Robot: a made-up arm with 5 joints. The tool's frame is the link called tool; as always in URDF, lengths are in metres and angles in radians. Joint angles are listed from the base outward.
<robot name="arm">
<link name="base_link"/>
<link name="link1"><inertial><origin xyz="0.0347 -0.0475 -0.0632"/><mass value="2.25"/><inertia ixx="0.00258" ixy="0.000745" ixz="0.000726" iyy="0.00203" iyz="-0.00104" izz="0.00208"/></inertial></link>
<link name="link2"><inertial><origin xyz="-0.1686 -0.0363 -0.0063"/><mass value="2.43"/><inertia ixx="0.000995" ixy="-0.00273" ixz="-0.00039" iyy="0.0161" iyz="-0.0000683" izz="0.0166"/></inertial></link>
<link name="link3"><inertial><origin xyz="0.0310 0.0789 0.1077"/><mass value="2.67"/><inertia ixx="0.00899" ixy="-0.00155" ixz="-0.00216" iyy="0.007" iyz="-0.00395" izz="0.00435"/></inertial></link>
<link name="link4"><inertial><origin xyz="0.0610 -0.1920 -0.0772"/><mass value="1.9"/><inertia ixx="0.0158" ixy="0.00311" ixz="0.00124" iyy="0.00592" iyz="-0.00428" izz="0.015"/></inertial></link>
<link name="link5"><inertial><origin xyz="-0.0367 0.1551 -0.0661"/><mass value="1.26"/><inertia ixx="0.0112" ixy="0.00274" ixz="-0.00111" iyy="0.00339" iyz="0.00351" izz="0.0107"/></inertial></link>
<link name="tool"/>
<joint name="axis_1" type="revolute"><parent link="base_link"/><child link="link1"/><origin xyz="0.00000 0.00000 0.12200" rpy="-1.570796 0.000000 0.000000"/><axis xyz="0 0 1"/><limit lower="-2.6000" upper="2.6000"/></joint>
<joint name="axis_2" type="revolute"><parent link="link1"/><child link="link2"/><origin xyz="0.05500 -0.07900 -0.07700" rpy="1.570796 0.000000 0.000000"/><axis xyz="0 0 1"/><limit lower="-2.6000" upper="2.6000"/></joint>
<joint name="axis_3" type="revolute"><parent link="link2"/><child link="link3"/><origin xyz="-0.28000 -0.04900 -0.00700"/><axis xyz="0 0 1"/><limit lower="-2.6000" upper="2.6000"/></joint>
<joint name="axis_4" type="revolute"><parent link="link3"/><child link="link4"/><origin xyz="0.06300 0.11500 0.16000" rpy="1.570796 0.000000 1.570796"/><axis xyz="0 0 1"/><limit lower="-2.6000" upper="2.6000"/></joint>
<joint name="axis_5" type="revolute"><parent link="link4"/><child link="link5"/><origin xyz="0.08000 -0.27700 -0.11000" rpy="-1.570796 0.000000 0.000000"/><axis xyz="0 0 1"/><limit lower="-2.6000" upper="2.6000"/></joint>
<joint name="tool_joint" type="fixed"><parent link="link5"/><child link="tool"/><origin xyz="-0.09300 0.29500 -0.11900" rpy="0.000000 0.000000 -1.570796"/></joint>
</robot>
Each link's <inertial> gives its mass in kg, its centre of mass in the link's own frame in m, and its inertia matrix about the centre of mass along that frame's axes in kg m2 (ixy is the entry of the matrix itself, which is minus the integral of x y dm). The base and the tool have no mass. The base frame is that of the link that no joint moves.
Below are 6 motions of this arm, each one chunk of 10 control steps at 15 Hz.
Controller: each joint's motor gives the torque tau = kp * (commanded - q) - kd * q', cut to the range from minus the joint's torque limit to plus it. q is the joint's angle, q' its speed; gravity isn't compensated. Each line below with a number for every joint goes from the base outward.
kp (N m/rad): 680 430 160 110 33
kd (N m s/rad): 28 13 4.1 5 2
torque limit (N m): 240 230 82 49 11
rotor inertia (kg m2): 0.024 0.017 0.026 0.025 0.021
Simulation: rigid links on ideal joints. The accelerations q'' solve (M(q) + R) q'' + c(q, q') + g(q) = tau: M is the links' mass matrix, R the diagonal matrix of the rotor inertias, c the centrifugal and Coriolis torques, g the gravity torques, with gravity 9.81 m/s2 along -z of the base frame. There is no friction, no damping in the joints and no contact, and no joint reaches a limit. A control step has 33 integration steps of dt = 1/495 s. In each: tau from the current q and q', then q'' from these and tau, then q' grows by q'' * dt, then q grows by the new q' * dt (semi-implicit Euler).
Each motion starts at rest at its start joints. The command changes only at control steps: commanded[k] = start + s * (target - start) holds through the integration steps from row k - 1 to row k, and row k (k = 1, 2, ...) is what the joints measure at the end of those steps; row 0 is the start. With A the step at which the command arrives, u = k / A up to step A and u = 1 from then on. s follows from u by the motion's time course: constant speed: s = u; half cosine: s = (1 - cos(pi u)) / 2; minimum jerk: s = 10 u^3 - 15 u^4 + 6 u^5; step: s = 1 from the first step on.
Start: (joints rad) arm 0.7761 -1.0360 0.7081 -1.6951 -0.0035
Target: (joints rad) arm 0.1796 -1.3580 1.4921 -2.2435 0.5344
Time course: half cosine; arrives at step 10
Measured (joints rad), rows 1 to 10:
1: 0.7683 -1.0613 0.7393 -1.6755 -0.0031
2: 0.7310 -1.0948 0.7870 -1.6791 0.0030
3: 0.6684 -1.1264 0.8731 -1.7238 0.0374
4: 0.5892 -1.1621 0.9922 -1.7962 0.1035
5: 0.5000 -1.2062 1.1168 -1.8804 0.1875
6: 0.4087 -1.2551 1.2333 -1.9663 0.2747
7: 0.3239 -1.2995 1.3375 -2.0473 0.3564
8: 0.2537 -1.3337 1.4210 -2.1155 0.4258
9: 0.2051 -1.3557 1.4738 -2.1635 0.4755
10: 0.1833 -1.3640 1.4911 -2.1857 0.5007

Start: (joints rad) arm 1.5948 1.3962 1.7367 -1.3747 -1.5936
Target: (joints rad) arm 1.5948 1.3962 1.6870 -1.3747 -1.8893
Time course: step
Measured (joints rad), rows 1 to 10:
1: 1.6037 1.4341 1.6685 -1.3796 -1.7332
2: 1.6103 1.4487 1.6858 -1.3760 -1.8120
3: 1.6093 1.4425 1.6834 -1.3767 -1.8387
4: 1.6075 1.4382 1.6782 -1.3779 -1.8348
5: 1.6076 1.4398 1.6784 -1.3784 -1.8296
6: 1.6080 1.4412 1.6793 -1.3784 -1.8290
7: 1.6080 1.4408 1.6792 -1.3782 -1.8296
8: 1.6079 1.4404 1.6791 -1.3781 -1.8298
9: 1.6079 1.4405 1.6791 -1.3780 -1.8298
10: 1.6079 1.4406 1.6792 -1.3781 -1.8297

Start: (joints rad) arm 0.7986 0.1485 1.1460 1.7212 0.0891
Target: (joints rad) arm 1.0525 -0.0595 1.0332 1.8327 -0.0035
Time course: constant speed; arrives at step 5
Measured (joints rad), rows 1 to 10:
1: 0.8244 0.1351 1.1466 1.6966 0.1080
2: 0.8689 0.0984 1.1294 1.7013 0.1134
3: 0.9261 0.0436 1.0859 1.7370 0.0907
4: 0.9888 -0.0198 1.0296 1.7827 0.0577
5: 1.0504 -0.0805 0.9778 1.8220 0.0285
6: 1.0804 -0.1112 0.9268 1.8585 0.0008
7: 1.0827 -0.1136 0.9258 1.8580 -0.0022
8: 1.0687 -0.0930 0.9635 1.8367 0.0118
9: 1.0534 -0.0647 1.0093 1.8159 0.0255
10: 1.0463 -0.0442 1.0386 1.8079 0.0298

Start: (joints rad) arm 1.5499 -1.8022 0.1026 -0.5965 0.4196
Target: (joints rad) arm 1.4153 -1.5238 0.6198 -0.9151 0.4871
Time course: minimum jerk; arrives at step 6
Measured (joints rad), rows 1 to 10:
1: 1.5552 -1.8291 0.1228 -0.5794 0.4139
2: 1.5391 -1.8194 0.1888 -0.5496 0.3601
3: 1.5031 -1.7484 0.3304 -0.5924 0.3211
4: 1.4637 -1.6424 0.4967 -0.7215 0.3572
5: 1.4352 -1.5530 0.6166 -0.8660 0.4563
6: 1.4273 -1.5285 0.6504 -0.9392 0.5476
7: 1.4299 -1.5549 0.6292 -0.9248 0.5552
8: 1.4305 -1.5794 0.6061 -0.8741 0.5029
9: 1.4288 -1.5844 0.6007 -0.8428 0.4610
10: 1.4279 -1.5789 0.6054 -0.8453 0.4554

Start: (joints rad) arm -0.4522 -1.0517 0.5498 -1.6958 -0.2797
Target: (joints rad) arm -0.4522 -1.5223 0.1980 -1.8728 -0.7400
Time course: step
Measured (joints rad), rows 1 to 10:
1: -0.4924 -1.3457 0.3302 -1.8328 -0.6468
2: -0.4548 -1.6030 0.0433 -1.7914 -0.6874
3: -0.4344 -1.6275 0.0684 -1.7741 -0.6596
4: -0.4555 -1.5140 0.1980 -1.8075 -0.7267
5: -0.4746 -1.4445 0.2634 -1.8309 -0.8070
6: -0.4743 -1.4665 0.2359 -1.8187 -0.8326
7: -0.4661 -1.5093 0.1865 -1.8016 -0.7999
8: -0.4609 -1.5219 0.1763 -1.8009 -0.7704
9: -0.4621 -1.5078 0.1947 -1.8101 -0.7700
10: -0.4653 -1.4941 0.2091 -1.8150 -0.7835

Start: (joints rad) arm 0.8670 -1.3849 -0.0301 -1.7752 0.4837
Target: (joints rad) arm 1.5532 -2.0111 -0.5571 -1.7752 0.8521
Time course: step
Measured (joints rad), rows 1 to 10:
1: 1.3260 -1.6973 -0.3036 -1.6921 0.7207
2: 1.5872 -2.2172 -0.7216 -2.0750 0.6386
3: 1.6716 -2.3205 -0.7913 -2.0371 0.5763
4: 1.6211 -2.1165 -0.6045 -1.8098 0.6179
5: 1.5533 -1.9642 -0.4780 -1.7130 0.7683
6: 1.5465 -1.9854 -0.5056 -1.7404 0.9014
7: 1.5720 -2.0643 -0.5773 -1.7923 0.8603
8: 1.5883 -2.0972 -0.6052 -1.8055 0.7855
9: 1.5854 -2.0801 -0.5874 -1.7878 0.7715
10: 1.5758 -2.0549 -0.5645 -1.7740 0.7982

